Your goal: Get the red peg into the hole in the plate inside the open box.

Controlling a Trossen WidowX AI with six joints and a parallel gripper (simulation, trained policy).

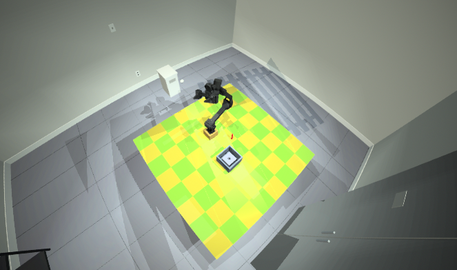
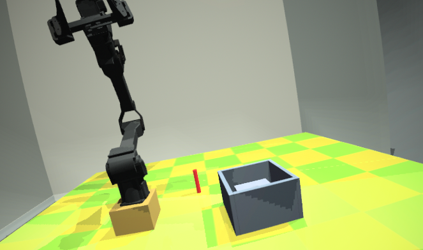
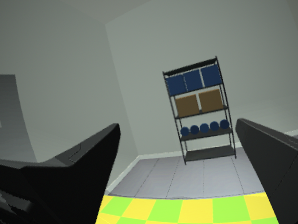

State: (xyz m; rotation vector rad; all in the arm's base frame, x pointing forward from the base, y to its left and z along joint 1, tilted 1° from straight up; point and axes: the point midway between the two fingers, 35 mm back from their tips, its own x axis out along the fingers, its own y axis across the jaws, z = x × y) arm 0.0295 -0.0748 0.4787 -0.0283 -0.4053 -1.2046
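Now: the red peg 52 cm below my gripper tip, 24 cm to the left of it and 12 cm ahead of it. Also, from my gripper tip: grey box 53 cm below, 29 cm ahead, 8 cm to the left; then white plate 52 cm below, 29 cm ahead, 8 cm to the left.
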